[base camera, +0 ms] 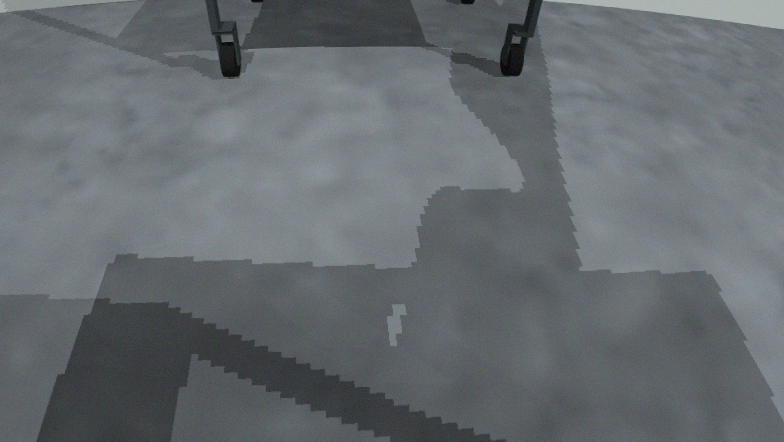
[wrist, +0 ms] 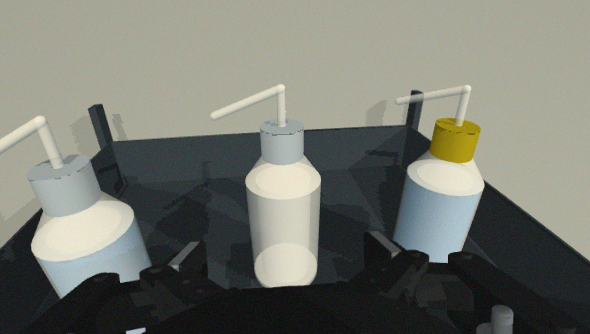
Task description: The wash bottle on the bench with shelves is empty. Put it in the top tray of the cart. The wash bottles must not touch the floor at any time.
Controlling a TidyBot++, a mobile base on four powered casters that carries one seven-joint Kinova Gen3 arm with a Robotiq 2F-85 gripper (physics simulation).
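Places are measured from the arm's base along level axes (x ahead, y left, z up), in metres.
Where they show: gripper, between the fingertips: (wrist: pixel 286 254).
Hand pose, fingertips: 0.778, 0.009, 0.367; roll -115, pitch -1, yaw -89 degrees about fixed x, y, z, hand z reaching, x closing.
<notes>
Things, the pixels of their top centre, and the offset from my fingertips, as dx, dy, dz. "spot": a spot on its surface instead. Level surfaces: height alone.
- empty wash bottle, centre of its top: (wrist: pixel 266 84) +0.084, +0.011, +0.072
- cart's dark top tray, a spot on its surface: (wrist: pixel 200 150) spot: +0.261, +0.118, -0.055
- blue-filled bottle with a grey cap, centre of its top: (wrist: pixel 16 121) +0.022, +0.136, +0.072
- yellow cap, centre of its top: (wrist: pixel 457 124) +0.082, -0.131, +0.042
- grey floor, height of its surface: dz -0.764
The empty wash bottle (wrist: pixel 283 215), clear-white with a grey cap and bent white spout, stands upright in the cart's dark top tray (wrist: pixel 200 150) in the wrist view. My gripper (wrist: pixel 286 254) is open and holds nothing. The bottle stands ahead of it, centred between the two spread fingertips and apart from them. The lowest part of the view is hidden by the gripper's body. The gripper does not show in the base camera view.
A blue-filled bottle with a grey cap (wrist: pixel 67 185) stands at the left, and one with a yellow cap (wrist: pixel 455 141) at the right. The cart's legs (base camera: pixel 213 13) and caster wheels (base camera: pixel 511 59) stand ahead on the grey floor (base camera: pixel 329 137). Shadows cross the floor.
</notes>
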